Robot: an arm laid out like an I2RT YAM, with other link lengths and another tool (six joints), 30 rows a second.
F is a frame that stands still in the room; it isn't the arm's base.
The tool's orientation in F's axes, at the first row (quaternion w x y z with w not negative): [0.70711 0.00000 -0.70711 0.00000]
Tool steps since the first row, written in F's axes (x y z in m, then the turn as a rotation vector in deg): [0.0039 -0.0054 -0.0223 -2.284 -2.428 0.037]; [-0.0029 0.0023 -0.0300 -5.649 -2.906 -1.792]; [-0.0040 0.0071 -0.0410 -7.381 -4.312 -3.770]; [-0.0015 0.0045 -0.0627 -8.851 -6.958 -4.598]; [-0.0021 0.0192 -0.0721 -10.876 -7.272 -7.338]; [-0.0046 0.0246 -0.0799 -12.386 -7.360 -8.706]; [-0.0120 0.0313 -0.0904 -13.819 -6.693 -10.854]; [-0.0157 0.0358 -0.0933 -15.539 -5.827 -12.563]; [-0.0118 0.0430 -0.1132 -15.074 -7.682 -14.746]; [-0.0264 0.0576 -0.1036 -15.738 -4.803 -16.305]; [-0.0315 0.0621 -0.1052 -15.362 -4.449 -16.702]
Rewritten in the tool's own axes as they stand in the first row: [-0.0223 -0.0054 -0.0039 0.037 -2.428 2.284]; [-0.0300 0.0023 0.0029 -1.792 -2.906 5.649]; [-0.0410 0.0071 0.0040 -3.770 -4.312 7.381]; [-0.0627 0.0045 0.0015 -4.598 -6.958 8.851]; [-0.0721 0.0192 0.0021 -7.338 -7.272 10.876]; [-0.0799 0.0246 0.0046 -8.706 -7.360 12.386]; [-0.0904 0.0313 0.0120 -10.854 -6.693 13.819]; [-0.0933 0.0358 0.0157 -12.563 -5.827 15.539]; [-0.1132 0.0430 0.0118 -14.746 -7.682 15.074]; [-0.1036 0.0576 0.0264 -16.305 -4.803 15.738]; [-0.1052 0.0621 0.0315 -16.702 -4.449 15.362]
